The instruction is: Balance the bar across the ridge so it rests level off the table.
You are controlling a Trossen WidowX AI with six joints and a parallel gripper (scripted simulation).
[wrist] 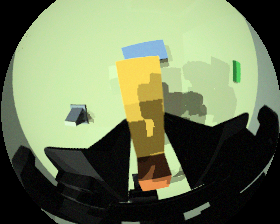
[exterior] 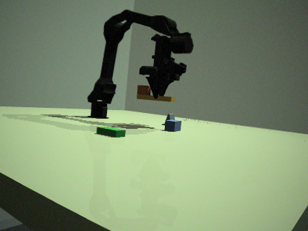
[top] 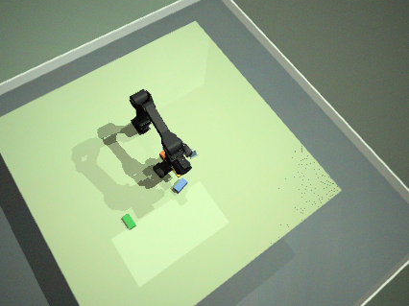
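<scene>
Right now the blue block is 8 cm ahead of my gripper tip, 1 cm to the right of it and 8 cm below it. Also, from my gripper tip: bar: 4 cm behind, 1 cm above; flat green block: 9 cm ahead, 30 cm to the right, 9 cm below.
</scene>
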